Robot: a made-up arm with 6 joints. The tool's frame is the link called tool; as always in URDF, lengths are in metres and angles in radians.
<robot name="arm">
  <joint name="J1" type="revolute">
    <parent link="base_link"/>
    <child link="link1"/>
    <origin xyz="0.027 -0.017 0.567" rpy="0 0 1.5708"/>
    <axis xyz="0 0 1"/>
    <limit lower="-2.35" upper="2.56" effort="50" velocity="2.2"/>
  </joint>
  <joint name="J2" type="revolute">
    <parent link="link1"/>
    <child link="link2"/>
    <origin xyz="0.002 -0.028 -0.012" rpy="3.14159 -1.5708 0"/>
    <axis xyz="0 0 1"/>
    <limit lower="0.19" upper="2.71" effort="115" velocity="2.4"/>
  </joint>
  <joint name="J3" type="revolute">
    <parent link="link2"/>
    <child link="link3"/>
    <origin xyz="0.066 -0.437 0.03" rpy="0 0 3.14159"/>
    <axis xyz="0 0 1"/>
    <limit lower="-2.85" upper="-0.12" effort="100" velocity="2.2"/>
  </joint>
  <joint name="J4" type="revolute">
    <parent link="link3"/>
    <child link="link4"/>
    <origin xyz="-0.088 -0.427 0.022" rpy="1.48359 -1.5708 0"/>
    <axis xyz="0 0 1"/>
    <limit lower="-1.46" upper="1" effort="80" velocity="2.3"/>
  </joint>
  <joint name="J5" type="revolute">
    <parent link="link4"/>
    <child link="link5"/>
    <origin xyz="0.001 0.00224 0.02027" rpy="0 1.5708 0"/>
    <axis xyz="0 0 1"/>
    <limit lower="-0.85" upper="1.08" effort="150" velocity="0.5"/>
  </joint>
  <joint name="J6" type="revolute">
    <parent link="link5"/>
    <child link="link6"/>
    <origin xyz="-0.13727 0.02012 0.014" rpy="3.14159 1.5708 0"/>
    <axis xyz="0 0 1"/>
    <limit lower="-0.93" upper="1.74" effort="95" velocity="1.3"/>
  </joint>
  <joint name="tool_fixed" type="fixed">
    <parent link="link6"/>
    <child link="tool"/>
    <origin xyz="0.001 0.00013 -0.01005" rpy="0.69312 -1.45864 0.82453"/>
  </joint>
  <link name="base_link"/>
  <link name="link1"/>
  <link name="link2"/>
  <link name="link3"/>
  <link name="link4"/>
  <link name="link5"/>
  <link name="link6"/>
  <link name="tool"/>
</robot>
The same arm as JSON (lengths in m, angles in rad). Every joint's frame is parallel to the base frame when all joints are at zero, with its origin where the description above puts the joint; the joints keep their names.
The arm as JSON. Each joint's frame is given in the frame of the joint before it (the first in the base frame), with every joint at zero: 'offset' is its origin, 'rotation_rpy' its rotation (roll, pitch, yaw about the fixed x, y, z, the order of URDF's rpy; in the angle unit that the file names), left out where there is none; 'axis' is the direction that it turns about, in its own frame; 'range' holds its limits. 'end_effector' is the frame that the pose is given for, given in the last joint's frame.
{
  "length_unit": "m",
  "angle_unit": "rad",
  "chain": [
    {
      "id": "J1",
      "offset": [
        0.027,
        -0.017,
        0.567
      ],
      "axis": [
        0.0,
        0.0,
        1.0
      ],
      "range": [
        -2.35,
        2.56
      ]
    },
    {
      "id": "J2",
      "offset": [
        0.028,
        0.002,
        -0.012
      ],
      "axis": [
        0.0,
        1.0,
        0.0
      ],
      "range": [
        0.19,
        2.71
      ]
    },
    {
      "id": "J3",
      "offset": [
        -0.437,
        0.03,
        0.066
      ],
      "axis": [
        0.0,
        1.0,
        0.0
      ],
      "range": [
        -2.85,
        -0.12
      ]
    },
    {
      "id": "J4",
      "offset": [
        0.427,
        0.022,
        0.088
      ],
      "axis": [
        0.9962,
        0.0,
        0.0871
      ],
      "range": [
        -1.46,
        1.0
      ]
    },
    {
      "id": "J5",
      "offset": [
        0.02,
        0.001,
        0.004
      ],
      "axis": [
        0.0,
        1.0,
        0.0
      ],
      "range": [
        -0.85,
        1.08
      ]
    },
    {
      "id": "J6",
      "offset": [
        0.135,
        0.014,
        0.032
      ],
      "axis": [
        0.9962,
        0.0,
        0.0871
      ],
      "range": [
        -0.93,
        1.74
      ]
    }
  ],
  "end_effector": {
    "offset": [
      -0.01,
      -0.001,
      -0.001
    ],
    "rotation_rpy": [
      -0.0496,
      -0.0047,
      -0.076
    ]
  }
}

